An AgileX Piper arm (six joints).
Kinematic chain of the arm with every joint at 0, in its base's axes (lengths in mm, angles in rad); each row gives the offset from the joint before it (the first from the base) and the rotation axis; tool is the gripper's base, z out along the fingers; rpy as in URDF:
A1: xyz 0 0 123 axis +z
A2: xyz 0 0 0 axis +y
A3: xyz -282.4 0 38.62 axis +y
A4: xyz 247.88 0 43.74 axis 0.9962 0 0.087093
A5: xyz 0 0 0 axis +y
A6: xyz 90.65 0 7.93 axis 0.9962 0 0.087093
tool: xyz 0 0 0 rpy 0 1.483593 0
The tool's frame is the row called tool.
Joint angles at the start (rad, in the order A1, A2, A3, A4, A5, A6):
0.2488, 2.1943, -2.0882, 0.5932, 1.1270, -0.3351
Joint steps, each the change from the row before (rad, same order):
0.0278, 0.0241, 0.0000, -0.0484, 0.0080, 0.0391
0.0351, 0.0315, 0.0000, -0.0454, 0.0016, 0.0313
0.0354, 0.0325, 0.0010, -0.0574, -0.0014, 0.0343
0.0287, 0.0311, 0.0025, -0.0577, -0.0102, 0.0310
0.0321, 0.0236, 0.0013, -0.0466, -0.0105, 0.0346
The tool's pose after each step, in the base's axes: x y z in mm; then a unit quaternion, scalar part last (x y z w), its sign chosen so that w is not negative. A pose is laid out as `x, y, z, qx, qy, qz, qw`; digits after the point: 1 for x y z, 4 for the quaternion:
457.8, 174.4, 264.0, -0.2056, 0.9242, 0.2595, 0.1905
456.1, 188.5, 246.6, -0.2114, 0.9317, 0.2432, 0.1677
453.9, 201.7, 228.2, -0.2177, 0.9395, 0.2201, 0.1465
452.8, 211.7, 210.4, -0.2222, 0.9461, 0.1952, 0.1320
449.5, 223.7, 197.2, -0.2261, 0.9503, 0.1760, 0.1219

